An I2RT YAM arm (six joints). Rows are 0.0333 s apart.
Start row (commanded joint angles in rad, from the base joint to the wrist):
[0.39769 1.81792 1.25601 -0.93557 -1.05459 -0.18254]
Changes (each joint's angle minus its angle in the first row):
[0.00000 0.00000 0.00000 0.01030 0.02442 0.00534]
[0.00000 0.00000 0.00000 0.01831 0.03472 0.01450]
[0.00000 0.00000 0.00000 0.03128 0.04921 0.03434]
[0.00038 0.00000 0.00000 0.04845 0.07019 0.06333]
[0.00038 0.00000 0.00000 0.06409 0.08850 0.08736]
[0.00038 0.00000 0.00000 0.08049 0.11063 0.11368]
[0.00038 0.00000 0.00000 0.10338 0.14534 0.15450]
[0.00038 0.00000 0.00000 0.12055 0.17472 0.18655]
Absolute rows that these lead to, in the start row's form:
[0.39769 1.81792 1.25601 -0.92527 -1.03017 -0.17720]
[0.39769 1.81792 1.25601 -0.91726 -1.01987 -0.16804]
[0.39769 1.81792 1.25601 -0.90429 -1.00538 -0.14820]
[0.39807 1.81792 1.25601 -0.88712 -0.98440 -0.11921]
[0.39807 1.81792 1.25601 -0.87148 -0.96609 -0.09518]
[0.39807 1.81792 1.25601 -0.85508 -0.94396 -0.06886]
[0.39807 1.81792 1.25601 -0.83219 -0.90925 -0.02804]
[0.39807 1.81792 1.25601 -0.81502 -0.87987 0.00401]

